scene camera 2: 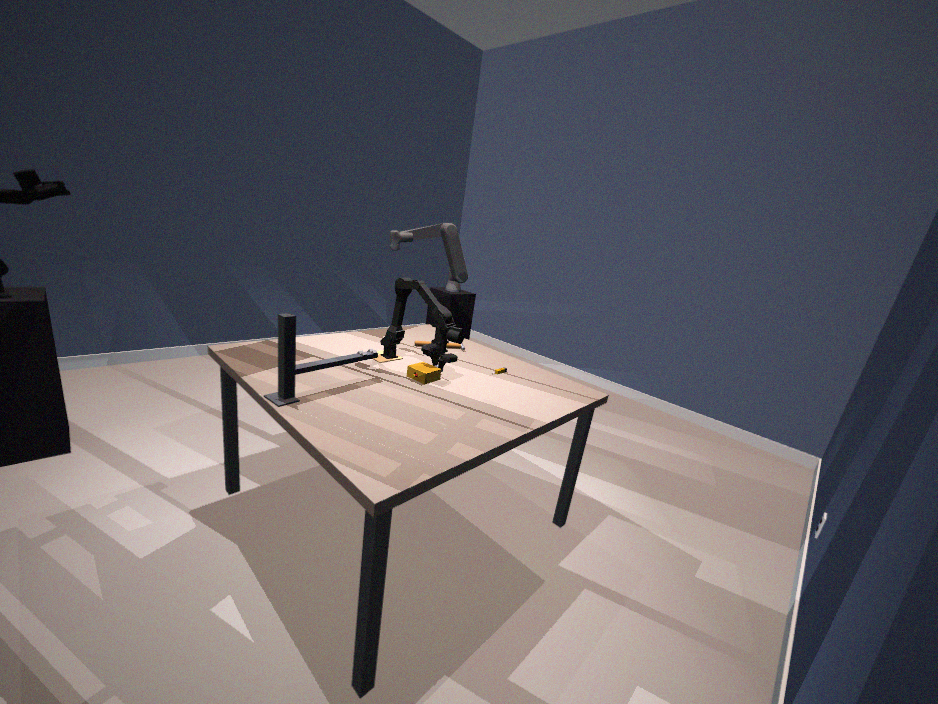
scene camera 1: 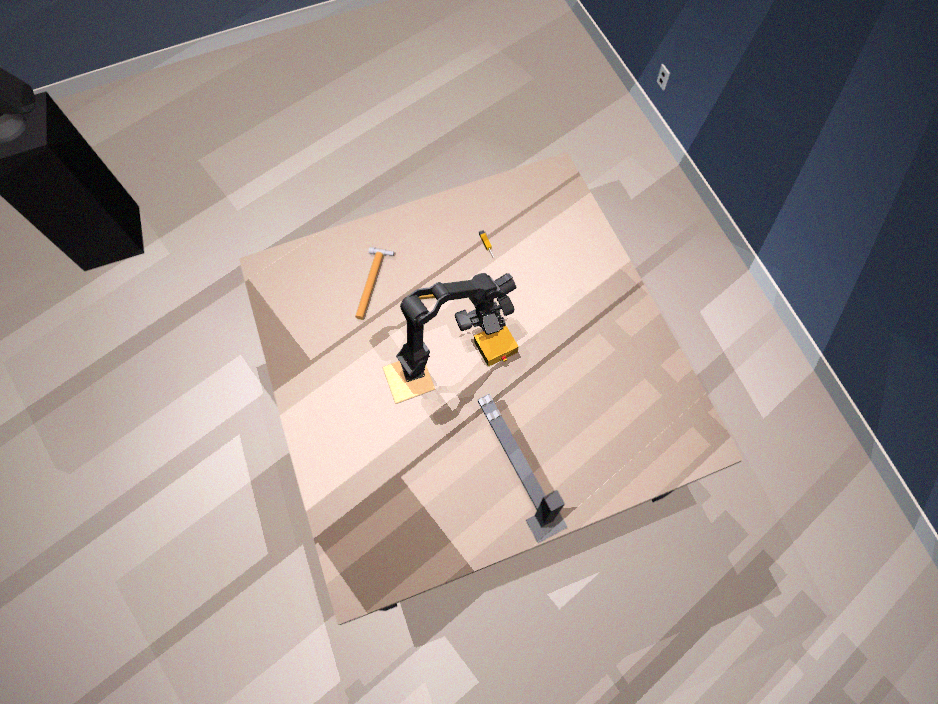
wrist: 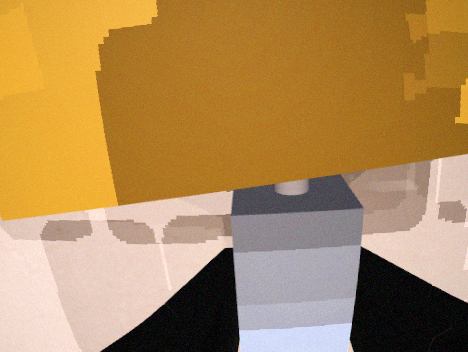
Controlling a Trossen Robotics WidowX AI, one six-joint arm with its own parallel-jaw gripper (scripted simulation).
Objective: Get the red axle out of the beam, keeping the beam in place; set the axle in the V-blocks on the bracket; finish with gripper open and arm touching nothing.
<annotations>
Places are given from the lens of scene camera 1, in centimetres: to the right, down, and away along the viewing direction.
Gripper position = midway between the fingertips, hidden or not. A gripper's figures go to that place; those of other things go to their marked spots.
gripper (scene camera 1: 484,324): 5, -9, 204
yellow bracket (scene camera 1: 493,347): 8, -1, 197
hammer (scene camera 1: 379,253): -32, -35, 215
grey beam (scene camera 1: 547,521): 22, 48, 171
The marked spots on the yellow bracket and the hammer are 55 cm apart.
</annotations>
